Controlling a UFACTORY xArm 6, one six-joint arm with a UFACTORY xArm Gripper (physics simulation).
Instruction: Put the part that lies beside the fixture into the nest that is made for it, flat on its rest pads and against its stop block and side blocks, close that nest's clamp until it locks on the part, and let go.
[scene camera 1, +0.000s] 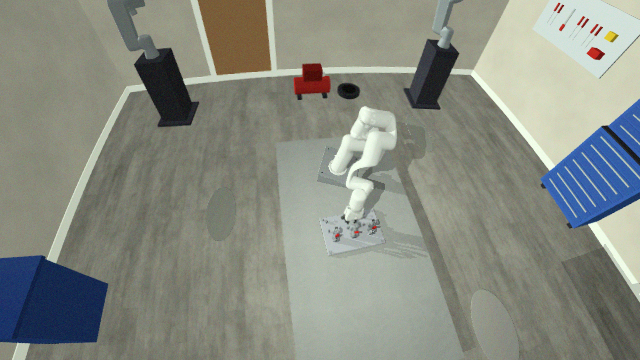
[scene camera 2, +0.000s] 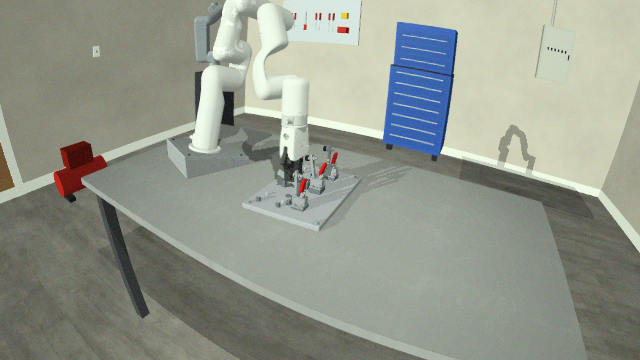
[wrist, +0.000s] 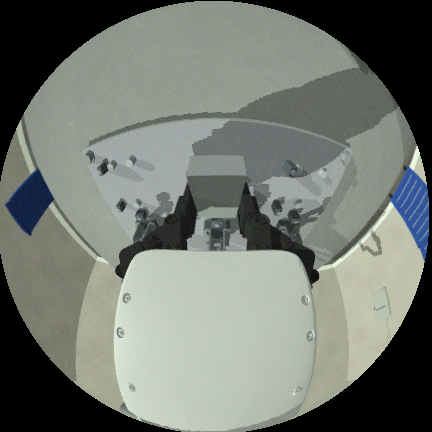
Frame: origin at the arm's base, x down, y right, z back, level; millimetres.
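Seen in the pictures: gripper, between the fingertips: (scene camera 1: 350, 221) (scene camera 2: 293, 178) (wrist: 216, 194); arm's base, origin of its link: (scene camera 1: 337, 167) (scene camera 2: 204, 148).
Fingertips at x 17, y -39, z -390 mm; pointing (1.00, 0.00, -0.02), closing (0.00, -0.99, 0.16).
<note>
Offsets run from my fingertips to a thing's top centre. "spot": to the spot under its first point. Level surfaces: height alone.
A grey block-shaped part @[dx -29, dy +1, dz +8 mm] (wrist: 217, 187) is between the two black fingers of my gripper (wrist: 216, 194) (scene camera 2: 290, 175), which is shut on it. The gripper is over the back middle of the fixture plate @[dx +23, dy -7, dz -49 mm] (scene camera 1: 345, 246) (scene camera 2: 310, 221) (wrist: 165, 137), behind the middle clamp @[spot: dx -11, dy -2, dz -82 mm] (scene camera 2: 316, 182) (scene camera 1: 354, 230). The left clamp @[spot: dx -61, dy +97, dz -104 mm] (scene camera 1: 337, 234) (scene camera 2: 300, 200) and the right clamp @[spot: dx -50, dy -116, dz -69 mm] (scene camera 1: 373, 227) (scene camera 2: 331, 170) stand on either side. All three have red handles, and their arms look raised. The part's underside and the rest pads below it are hidden, so I cannot tell whether it touches them.
Small pins and blocks stand on the plate at both sides, among them a dark round post @[dx +6, dy -71, dz +37 mm] (wrist: 290, 168) and a small dark block @[dx +11, dy +143, dz +13 mm] (wrist: 103, 167). The robot's grey base block (scene camera 2: 200, 165) stands behind the plate on the grey table @[dx +38 mm] (scene camera 2: 425, 250).
</note>
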